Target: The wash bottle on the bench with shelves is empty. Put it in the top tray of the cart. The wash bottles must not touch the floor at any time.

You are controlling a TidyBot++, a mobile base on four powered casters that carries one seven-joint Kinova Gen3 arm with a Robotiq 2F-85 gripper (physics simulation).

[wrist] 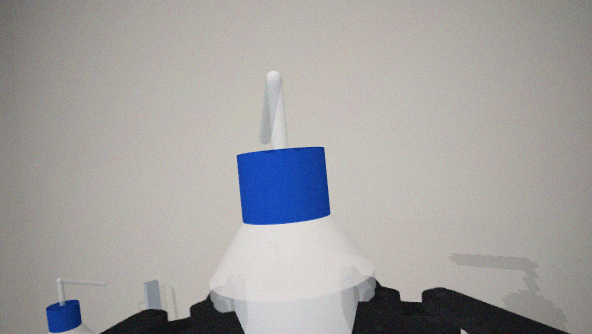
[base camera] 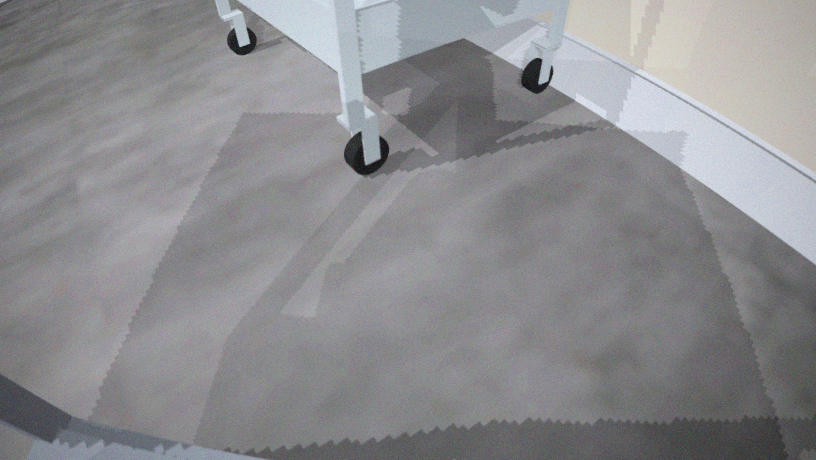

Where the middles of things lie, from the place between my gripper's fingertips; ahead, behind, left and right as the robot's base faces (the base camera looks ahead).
The white wash bottle (wrist: 290,259) is 30 mm behind my hand and 10 mm above it.
